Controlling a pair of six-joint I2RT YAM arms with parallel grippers.
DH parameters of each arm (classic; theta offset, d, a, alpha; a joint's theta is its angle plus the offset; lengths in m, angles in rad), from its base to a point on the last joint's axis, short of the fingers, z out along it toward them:
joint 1: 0 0.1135 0.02 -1.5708
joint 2: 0 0 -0.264 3.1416
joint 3: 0.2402 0 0.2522 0
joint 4: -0.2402 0 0.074 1.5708
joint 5: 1.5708 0 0 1.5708
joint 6: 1.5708 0.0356 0 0
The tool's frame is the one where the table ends.
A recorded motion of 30 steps. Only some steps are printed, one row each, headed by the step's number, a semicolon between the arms.
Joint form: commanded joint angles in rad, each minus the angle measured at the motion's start. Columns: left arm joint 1, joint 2, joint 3, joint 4, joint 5, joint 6; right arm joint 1, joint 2, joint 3, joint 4, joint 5, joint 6.
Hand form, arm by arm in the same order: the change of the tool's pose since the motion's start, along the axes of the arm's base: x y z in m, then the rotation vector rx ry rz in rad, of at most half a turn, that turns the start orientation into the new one. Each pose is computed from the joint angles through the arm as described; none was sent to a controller.
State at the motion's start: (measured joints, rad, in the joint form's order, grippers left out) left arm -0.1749 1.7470 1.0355 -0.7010 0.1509 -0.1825; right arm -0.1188 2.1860 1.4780 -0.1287 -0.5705 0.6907
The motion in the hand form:
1: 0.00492 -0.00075 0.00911 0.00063 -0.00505 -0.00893; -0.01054 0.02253 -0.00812 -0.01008 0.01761 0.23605
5: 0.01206 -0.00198 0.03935 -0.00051 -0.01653 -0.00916; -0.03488 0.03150 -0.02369 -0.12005 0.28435 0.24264
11: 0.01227 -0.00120 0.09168 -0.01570 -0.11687 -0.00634; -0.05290 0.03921 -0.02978 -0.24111 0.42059 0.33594
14: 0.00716 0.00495 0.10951 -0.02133 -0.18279 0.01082; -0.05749 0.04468 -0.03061 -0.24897 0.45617 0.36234
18: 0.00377 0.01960 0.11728 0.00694 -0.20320 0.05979; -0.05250 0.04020 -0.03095 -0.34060 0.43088 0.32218
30: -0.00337 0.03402 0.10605 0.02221 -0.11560 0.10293; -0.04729 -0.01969 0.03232 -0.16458 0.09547 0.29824
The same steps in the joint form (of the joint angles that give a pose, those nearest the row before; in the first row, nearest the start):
1: 0.0004 0.0008 0.0408 -0.0366 0.0000 0.0095; 0.0393 0.0038 0.0000 -0.1305 -0.1129 -0.1999
5: 0.0004 -0.0195 0.1446 -0.1492 -0.0008 0.0099; 0.0656 0.0042 0.0000 -0.4093 0.0351 -0.2648
11: 0.0027 -0.0992 0.2575 -0.2403 -0.0027 0.0099; 0.0900 0.0042 -0.0004 -0.5871 0.1411 -0.3841
14: 0.0187 -0.1533 0.2628 -0.2338 -0.0069 0.0099; 0.1038 0.0042 -0.0012 -0.6283 0.1495 -0.3963
18: 0.0607 -0.1820 0.2629 -0.2461 -0.0347 0.0099; 0.1003 0.0038 -0.0008 -0.5833 0.2396 -0.3967
30: 0.1057 -0.1785 0.2335 -0.3014 -0.0347 0.0103; -0.0626 -0.1267 0.0153 -0.4860 -0.0431 -0.4830

